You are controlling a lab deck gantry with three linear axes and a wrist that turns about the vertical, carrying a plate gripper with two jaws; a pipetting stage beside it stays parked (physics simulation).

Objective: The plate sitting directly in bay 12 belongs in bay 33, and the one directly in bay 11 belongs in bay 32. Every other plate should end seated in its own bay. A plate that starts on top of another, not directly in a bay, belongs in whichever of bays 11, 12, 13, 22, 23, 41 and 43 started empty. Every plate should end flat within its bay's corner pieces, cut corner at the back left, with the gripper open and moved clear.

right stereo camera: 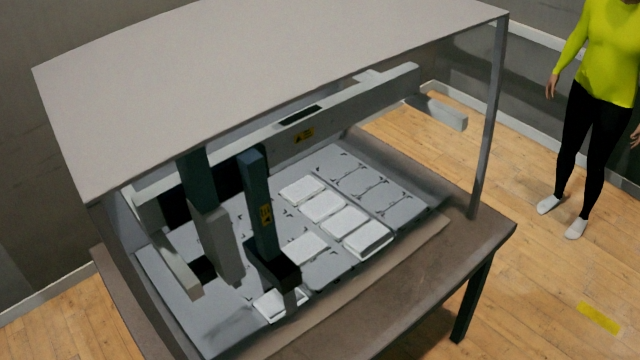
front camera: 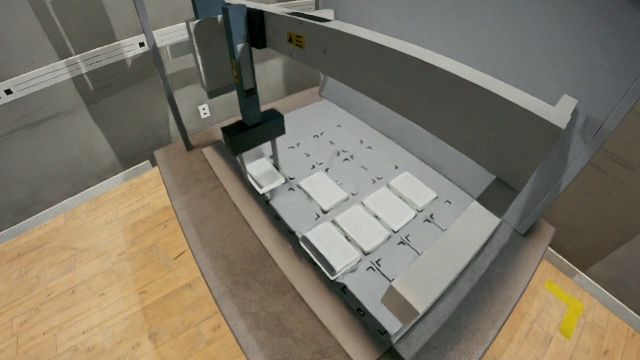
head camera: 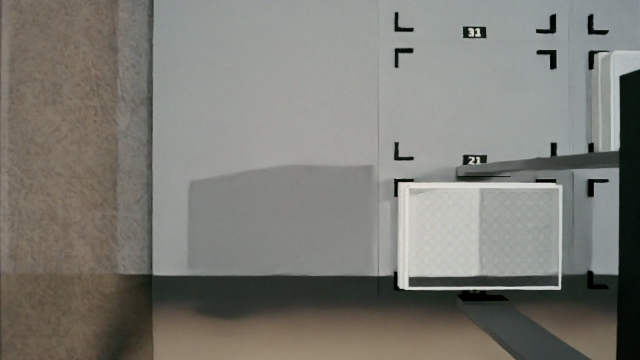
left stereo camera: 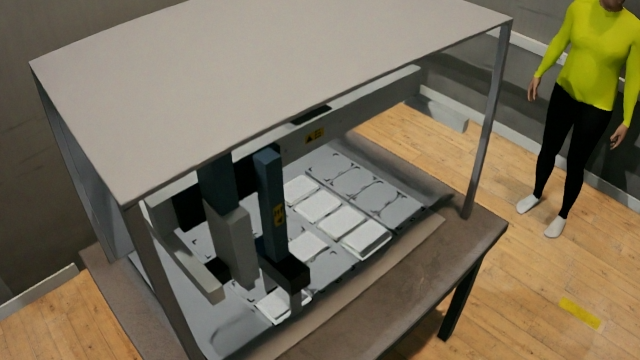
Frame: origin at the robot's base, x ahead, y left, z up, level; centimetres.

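Seen in the pictures: gripper, fingertip midpoint: (right stereo camera: 280, 300) (front camera: 262, 174) (head camera: 479, 236) (left stereo camera: 283, 301); robot's base at its link origin: (right stereo camera: 271, 324) (head camera: 397, 285) (left stereo camera: 275, 325).
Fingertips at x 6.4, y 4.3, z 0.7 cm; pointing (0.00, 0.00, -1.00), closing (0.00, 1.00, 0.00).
Pixels of each thing's top centre, then the offset from my fingertips to it. "spot": a spot on its surface instead.
- white plate at its top centre: (head camera: 484, 237) (left stereo camera: 283, 300) (right stereo camera: 279, 299) (front camera: 262, 173) dx +0.0, dy +0.0, dz +0.7 cm
- bay 23 at a spot on its surface: (front camera: 361, 228) spot: dx +33.2, dy +10.1, dz +0.7 cm
- bay 33 at a spot on its surface: (front camera: 389, 208) spot: dx +33.3, dy +20.7, dz +0.7 cm
- bay 43 at a spot on its surface: (front camera: 412, 190) spot: dx +33.2, dy +31.3, dz +0.7 cm
A white plate (front camera: 266, 176) (head camera: 445, 232) (left stereo camera: 272, 304) (right stereo camera: 268, 304) lies flat in bay 11. My gripper (front camera: 261, 173) (head camera: 484, 235) (left stereo camera: 283, 300) (right stereo camera: 276, 301) is open and low around it, one jaw behind and one in front, with a small gap at each long side in the head view. Another plate (front camera: 322, 190) (head camera: 606, 105) (left stereo camera: 307, 245) sits in bay 22. Bay 12 shows no plate. A stack of two plates (front camera: 332, 247) (left stereo camera: 367, 236) is in bay 13. Single plates sit in bay 23 (front camera: 361, 228), bay 33 (front camera: 389, 208) and bay 43 (front camera: 412, 190).
The parked pipetting stage (front camera: 212, 57) (left stereo camera: 232, 245) hangs beside my wrist column. The gantry beam (front camera: 400, 80) spans above the deck. Bays 21 and 31 show bare corner pieces in the head view. A person (left stereo camera: 590, 65) stands on the floor beyond the table.
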